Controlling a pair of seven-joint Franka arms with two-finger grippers.
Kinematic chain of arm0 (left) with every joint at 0, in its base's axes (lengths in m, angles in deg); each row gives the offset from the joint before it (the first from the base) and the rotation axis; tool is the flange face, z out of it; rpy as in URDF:
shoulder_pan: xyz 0 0 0.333 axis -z
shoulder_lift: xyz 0 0 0 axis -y
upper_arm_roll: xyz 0 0 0.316 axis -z
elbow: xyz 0.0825 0 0 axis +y
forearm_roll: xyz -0.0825 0 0.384 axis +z
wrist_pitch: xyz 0 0 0 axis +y
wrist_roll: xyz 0.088 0 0 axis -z
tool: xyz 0 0 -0.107 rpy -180 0 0
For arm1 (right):
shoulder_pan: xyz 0 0 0.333 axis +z
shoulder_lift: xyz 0 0 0 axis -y
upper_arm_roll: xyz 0 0 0.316 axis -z
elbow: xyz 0.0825 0 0 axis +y
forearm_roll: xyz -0.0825 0 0.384 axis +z
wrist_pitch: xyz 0 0 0 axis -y
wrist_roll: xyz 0.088 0 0 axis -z
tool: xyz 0 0 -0.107 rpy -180 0 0
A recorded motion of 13 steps. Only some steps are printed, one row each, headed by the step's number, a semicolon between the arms.
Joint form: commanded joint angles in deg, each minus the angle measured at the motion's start. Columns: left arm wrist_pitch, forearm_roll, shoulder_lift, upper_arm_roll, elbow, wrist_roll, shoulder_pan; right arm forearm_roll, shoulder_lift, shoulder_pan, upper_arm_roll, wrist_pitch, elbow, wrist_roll.
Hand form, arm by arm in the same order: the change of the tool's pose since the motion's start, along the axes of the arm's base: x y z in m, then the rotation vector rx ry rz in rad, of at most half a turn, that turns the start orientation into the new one. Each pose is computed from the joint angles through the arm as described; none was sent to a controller.
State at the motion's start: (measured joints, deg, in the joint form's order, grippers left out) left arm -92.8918 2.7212 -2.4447 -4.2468 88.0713 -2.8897 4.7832; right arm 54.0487 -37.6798 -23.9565 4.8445 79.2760 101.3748 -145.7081
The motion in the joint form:
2: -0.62 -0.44 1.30 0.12 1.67 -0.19 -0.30; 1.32 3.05 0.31 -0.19 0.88 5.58 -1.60
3: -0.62 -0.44 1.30 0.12 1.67 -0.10 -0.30; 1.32 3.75 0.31 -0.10 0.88 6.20 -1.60
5: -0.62 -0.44 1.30 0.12 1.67 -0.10 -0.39; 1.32 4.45 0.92 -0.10 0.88 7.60 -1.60
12: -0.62 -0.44 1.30 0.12 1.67 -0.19 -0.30; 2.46 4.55 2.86 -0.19 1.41 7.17 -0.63
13: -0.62 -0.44 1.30 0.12 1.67 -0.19 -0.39; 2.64 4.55 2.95 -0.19 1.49 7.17 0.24
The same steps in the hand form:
2: -0.0061 0.0015 -0.0001 -0.0096 -0.0044 0.0061; -0.0184 0.0148 0.0010 0.0286 -0.0014 -0.0145
3: -0.0061 0.0015 -0.0001 -0.0095 -0.0043 0.0045; -0.0205 0.0149 0.0045 0.0279 -0.0026 -0.0163
5: -0.0061 0.0024 -0.0001 -0.0095 -0.0043 0.0061; -0.0249 0.0234 0.0040 0.0342 0.0080 -0.0069
12: -0.0061 0.0015 -0.0001 -0.0096 -0.0044 0.0061; -0.0144 0.0403 0.0077 0.0318 0.0076 0.0043
13: -0.0061 0.0024 -0.0001 -0.0096 -0.0044 0.0077; -0.0138 0.0411 0.0078 0.0304 0.0208 -0.0013

